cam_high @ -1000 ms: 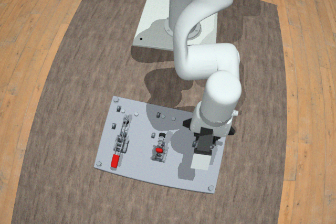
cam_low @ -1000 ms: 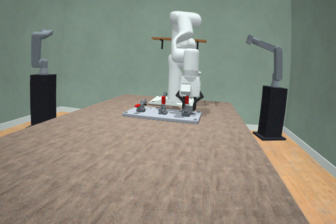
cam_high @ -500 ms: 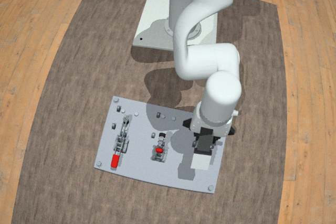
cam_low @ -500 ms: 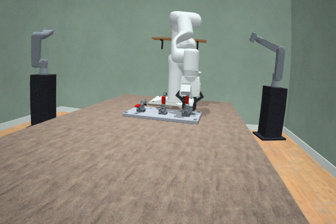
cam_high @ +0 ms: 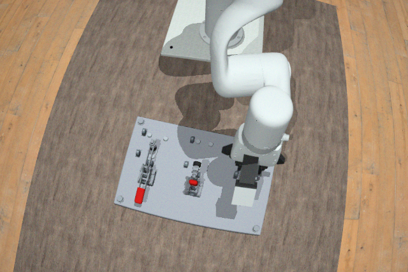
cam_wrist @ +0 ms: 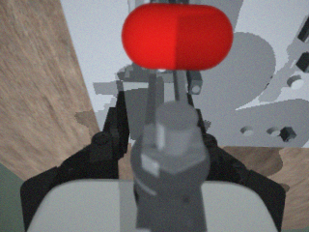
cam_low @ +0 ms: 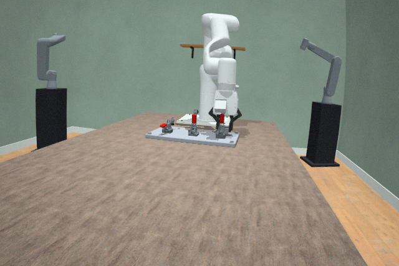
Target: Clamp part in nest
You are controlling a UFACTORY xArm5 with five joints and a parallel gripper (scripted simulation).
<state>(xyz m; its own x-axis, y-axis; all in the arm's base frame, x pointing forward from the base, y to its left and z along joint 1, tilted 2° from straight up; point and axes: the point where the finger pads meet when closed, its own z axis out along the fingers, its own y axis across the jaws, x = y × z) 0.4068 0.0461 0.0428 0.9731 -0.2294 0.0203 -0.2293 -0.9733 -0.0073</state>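
Right now the grey fixture plate is 12 cm to the right of my hand, 4 cm below it and 2 cm ahead of it.
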